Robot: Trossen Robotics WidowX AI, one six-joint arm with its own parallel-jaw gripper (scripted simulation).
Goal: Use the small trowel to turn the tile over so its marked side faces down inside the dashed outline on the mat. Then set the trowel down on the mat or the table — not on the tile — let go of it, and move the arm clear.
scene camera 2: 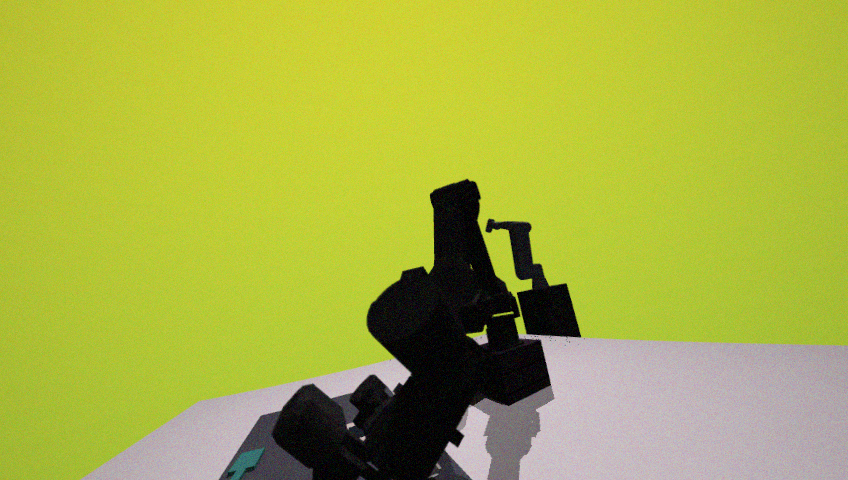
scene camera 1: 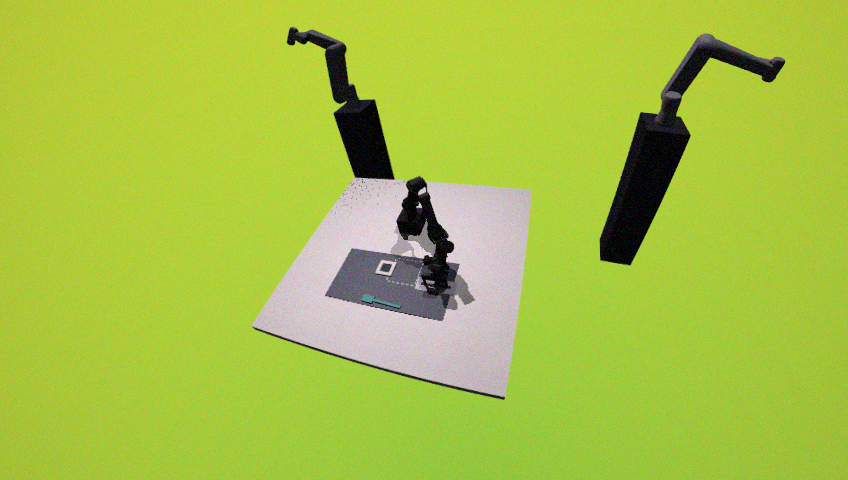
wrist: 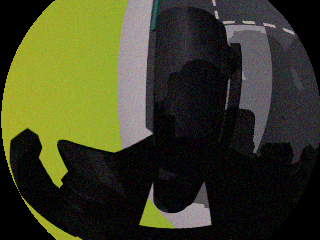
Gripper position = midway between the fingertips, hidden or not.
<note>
I see my gripper [wrist: 180, 137] and a dark mat [scene camera 1: 356, 277].
</note>
